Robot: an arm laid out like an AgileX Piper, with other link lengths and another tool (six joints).
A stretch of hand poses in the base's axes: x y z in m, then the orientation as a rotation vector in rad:
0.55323, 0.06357, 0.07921, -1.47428, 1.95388, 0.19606
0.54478, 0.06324, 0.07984, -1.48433, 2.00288, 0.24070
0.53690, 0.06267, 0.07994, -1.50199, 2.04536, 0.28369
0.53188, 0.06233, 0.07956, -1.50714, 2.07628, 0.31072
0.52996, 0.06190, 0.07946, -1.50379, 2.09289, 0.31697
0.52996, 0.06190, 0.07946, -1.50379, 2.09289, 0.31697
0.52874, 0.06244, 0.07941, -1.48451, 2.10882, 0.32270
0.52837, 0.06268, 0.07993, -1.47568, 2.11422, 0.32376
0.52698, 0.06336, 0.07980, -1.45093, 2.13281, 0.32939
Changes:
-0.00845, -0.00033, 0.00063, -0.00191, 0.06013, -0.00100
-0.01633, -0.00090, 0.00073, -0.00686, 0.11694, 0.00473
-0.02135, -0.00124, 0.00035, -0.00910, 0.15398, 0.00323
-0.02327, -0.00167, 0.00025, -0.01139, 0.16807, -0.00330
-0.02327, -0.00167, 0.00025, -0.01139, 0.16807, -0.00330
-0.02449, -0.00113, 0.00020, -0.00545, 0.17701, -0.01912
-0.02486, -0.00089, 0.00072, -0.00272, 0.17901, -0.02607
-0.02625, -0.00021, 0.00059, 0.00463, 0.18857, -0.04610

